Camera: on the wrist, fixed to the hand. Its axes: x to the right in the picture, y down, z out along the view.
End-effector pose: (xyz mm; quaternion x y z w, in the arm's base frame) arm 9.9 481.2 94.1 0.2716 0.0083 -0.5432 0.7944
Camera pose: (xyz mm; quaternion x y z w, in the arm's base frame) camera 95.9 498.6 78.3 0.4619 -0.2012 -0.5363 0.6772
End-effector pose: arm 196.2 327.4 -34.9 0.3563 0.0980 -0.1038 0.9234
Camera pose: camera 234.5 407.7 -28.1 0.6073 0.0069 -0.1492 0.7803
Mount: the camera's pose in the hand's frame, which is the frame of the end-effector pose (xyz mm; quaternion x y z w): 25.2 72.5 -45.4 0.2967 -0.0602 0.0003 0.9531
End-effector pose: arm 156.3 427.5 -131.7 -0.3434 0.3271 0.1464 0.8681
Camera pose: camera 119.1 449.1 -209.8 -0.0608 0.3030 0.0634 0.9489
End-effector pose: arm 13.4 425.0 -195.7 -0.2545 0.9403 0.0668 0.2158
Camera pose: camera -59.9 465.4 -164.9 -0.1742 0.9031 -0.1999 0.3378
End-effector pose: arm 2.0 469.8 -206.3 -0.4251 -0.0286 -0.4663 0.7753
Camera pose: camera 54.4 435.8 -270.0 -0.2032 -0.2121 -0.4101 0.8634
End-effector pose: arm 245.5 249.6 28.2 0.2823 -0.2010 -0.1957 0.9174
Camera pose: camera 306.3 313.0 43.5 0.5294 -0.3049 -0.1436 0.7785
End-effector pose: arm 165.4 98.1 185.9 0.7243 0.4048 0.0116 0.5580
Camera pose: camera 202.6 145.9 251.3 0.8567 0.3554 -0.1525 0.3413
